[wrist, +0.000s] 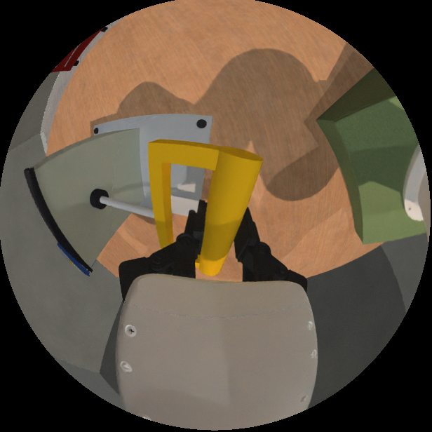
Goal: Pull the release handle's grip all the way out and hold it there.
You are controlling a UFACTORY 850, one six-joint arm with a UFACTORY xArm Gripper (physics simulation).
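Note:
The release handle's yellow grip [228, 210] is a thick bar joined to a yellow frame, in the middle of the wrist view. A pale rod [130, 206] runs from the frame's left side to a black collar [99, 199] on a pale grey-green panel [75, 172]. A length of rod shows between collar and frame. My gripper [220, 215] is shut on the grip's thick bar, with one black finger on each side. The fingertips are partly hidden behind the bar.
A light grey base plate [170, 125] with black bolts lies behind the frame on the wooden table top [270, 30]. A green block-like object [370, 150] with a white part [415, 200] stands at the right. A red object [80, 52] shows at the upper left.

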